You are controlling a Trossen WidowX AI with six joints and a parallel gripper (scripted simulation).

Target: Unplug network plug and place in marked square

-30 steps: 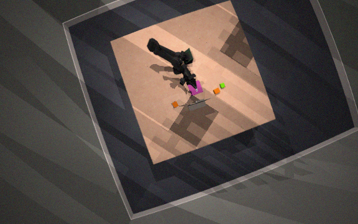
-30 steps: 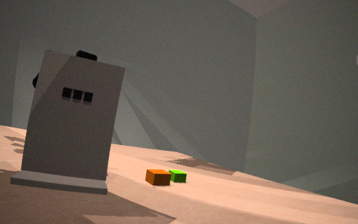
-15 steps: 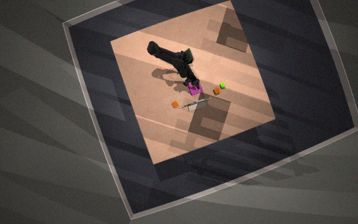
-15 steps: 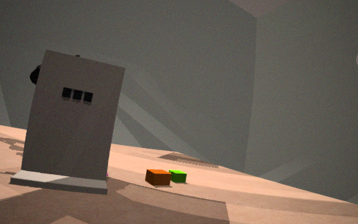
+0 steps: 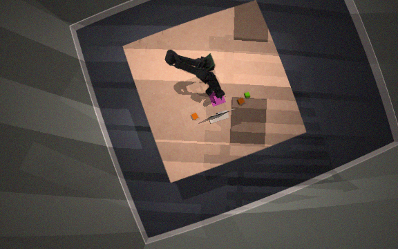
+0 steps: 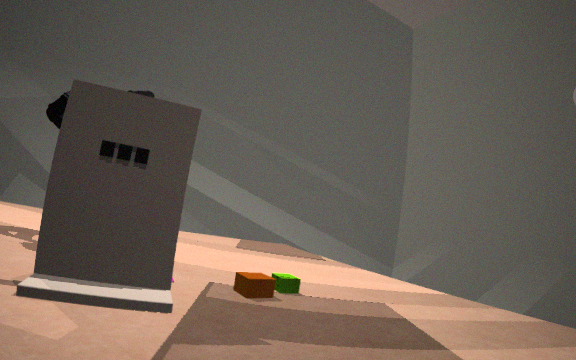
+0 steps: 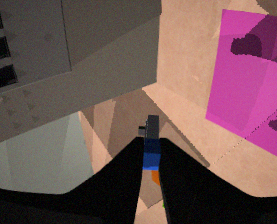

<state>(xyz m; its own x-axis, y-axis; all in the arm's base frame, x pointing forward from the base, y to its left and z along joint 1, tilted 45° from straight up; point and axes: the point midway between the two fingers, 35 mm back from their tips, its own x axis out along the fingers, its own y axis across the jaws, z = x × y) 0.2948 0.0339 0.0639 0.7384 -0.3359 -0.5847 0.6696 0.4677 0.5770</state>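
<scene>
My gripper tip is now 3 cm past the magenta marked square, 1 cm to the left of it and 12 cm above it. Also, from my gripper tip: grey upright panel: 12 cm ahead, 6 cm to the right; green block: 4 cm ahead, 24 cm to the left, 10 cm below; blue network plug: right at my gripper tip.
</scene>
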